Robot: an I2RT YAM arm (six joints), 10 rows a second.
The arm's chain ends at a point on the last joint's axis. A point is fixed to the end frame.
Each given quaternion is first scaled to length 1.
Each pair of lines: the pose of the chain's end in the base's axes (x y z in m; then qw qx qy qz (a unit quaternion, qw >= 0)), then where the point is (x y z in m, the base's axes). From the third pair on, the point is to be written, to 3 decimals.
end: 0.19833, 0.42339, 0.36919, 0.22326, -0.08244, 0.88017, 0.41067
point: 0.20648 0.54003 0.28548
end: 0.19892, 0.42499, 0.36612, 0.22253, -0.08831, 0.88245, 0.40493
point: 0.20644 0.54045 0.28073
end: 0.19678, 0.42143, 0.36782, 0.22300, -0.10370, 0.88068, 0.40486
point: 0.202 0.537 0.282
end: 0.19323, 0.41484, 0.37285, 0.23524, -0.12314, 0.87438, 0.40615
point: 0.199 0.530 0.287
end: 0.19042, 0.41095, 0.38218, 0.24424, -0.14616, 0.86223, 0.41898
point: 0.195 0.529 0.300
